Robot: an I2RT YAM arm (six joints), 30 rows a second.
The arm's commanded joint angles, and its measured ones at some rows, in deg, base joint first. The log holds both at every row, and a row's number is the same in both.
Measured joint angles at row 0:
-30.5 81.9 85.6 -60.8 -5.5 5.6
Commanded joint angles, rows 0 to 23:
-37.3 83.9 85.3 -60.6 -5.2 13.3
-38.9 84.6 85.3 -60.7 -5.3 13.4
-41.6 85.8 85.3 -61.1 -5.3 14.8
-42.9 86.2 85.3 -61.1 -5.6 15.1
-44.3 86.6 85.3 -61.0 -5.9 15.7
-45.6 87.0 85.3 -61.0 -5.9 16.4
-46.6 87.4 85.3 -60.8 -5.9 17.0
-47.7 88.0 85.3 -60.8 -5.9 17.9
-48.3 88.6 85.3 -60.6 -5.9 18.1
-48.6 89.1 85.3 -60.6 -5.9 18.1
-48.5 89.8 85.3 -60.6 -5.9 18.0
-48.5 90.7 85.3 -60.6 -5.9 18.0
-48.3 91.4 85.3 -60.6 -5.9 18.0
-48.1 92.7 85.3 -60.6 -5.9 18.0
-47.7 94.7 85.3 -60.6 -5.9 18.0
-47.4 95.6 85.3 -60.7 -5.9 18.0
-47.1 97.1 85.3 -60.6 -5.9 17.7
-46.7 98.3 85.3 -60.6 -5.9 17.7
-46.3 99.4 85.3 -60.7 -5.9 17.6
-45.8 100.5 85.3 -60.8 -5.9 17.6
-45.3 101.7 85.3 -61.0 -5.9 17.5
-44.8 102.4 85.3 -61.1 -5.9 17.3
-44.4 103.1 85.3 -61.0 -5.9 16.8
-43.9 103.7 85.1 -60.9 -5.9 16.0
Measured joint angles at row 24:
-45.3 101.9 85.4 -60.9 -5.8 16.8
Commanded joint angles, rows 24 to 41:
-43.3 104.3 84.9 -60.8 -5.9 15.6
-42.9 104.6 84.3 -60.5 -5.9 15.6
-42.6 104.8 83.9 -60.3 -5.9 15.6
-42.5 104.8 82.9 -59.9 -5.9 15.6
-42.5 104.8 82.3 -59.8 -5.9 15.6
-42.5 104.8 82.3 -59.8 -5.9 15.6
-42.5 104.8 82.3 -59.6 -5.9 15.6
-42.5 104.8 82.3 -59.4 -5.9 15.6
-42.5 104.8 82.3 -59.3 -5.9 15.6
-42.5 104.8 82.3 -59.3 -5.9 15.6
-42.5 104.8 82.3 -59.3 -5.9 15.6
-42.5 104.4 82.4 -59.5 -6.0 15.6
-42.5 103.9 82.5 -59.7 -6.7 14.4
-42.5 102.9 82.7 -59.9 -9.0 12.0
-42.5 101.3 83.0 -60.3 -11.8 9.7
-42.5 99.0 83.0 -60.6 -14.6 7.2
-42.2 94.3 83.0 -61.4 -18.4 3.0
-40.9 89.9 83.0 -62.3 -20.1 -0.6
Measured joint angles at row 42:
-42.6 101.1 82.8 -60.9 -12.3 9.3
